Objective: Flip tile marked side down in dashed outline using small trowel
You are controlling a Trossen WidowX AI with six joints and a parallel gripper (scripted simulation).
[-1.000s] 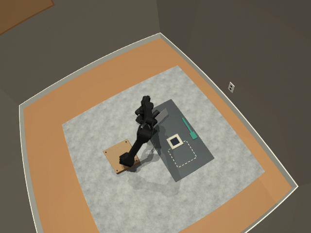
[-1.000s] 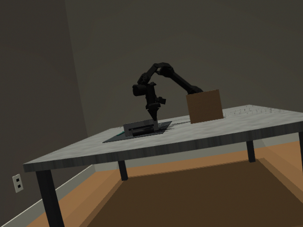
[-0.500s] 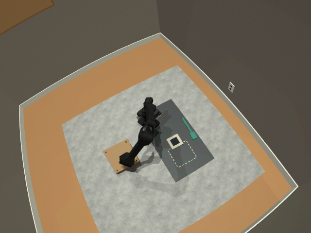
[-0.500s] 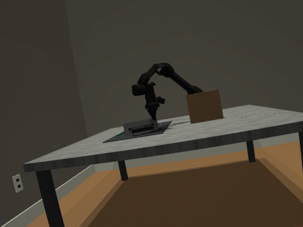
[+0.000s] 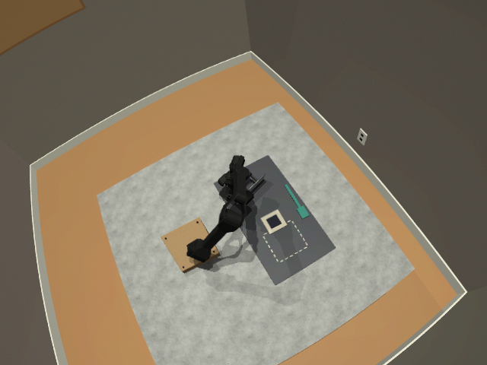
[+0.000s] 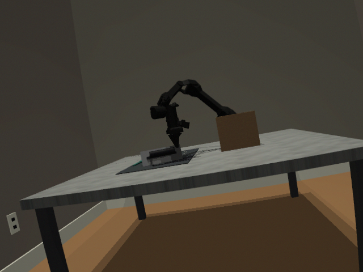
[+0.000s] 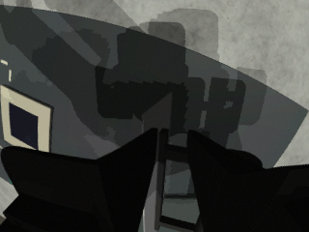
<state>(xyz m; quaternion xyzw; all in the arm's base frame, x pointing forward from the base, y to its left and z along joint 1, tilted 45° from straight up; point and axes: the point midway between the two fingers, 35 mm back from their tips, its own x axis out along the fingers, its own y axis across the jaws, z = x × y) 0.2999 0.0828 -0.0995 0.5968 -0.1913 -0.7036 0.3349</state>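
Now: the small trowel 5 cm ahead of my gripper tip, 4 cm to the left of it and 1 cm below it. From my gripper tip the other things lie so: dark mat 15 cm to the right, 10 cm ahead, 8 cm below; then cream tile 19 cm to the right, 8 cm ahead, 6 cm below; then teal flat tool 24 cm ahead, 18 cm to the right, 6 cm below.
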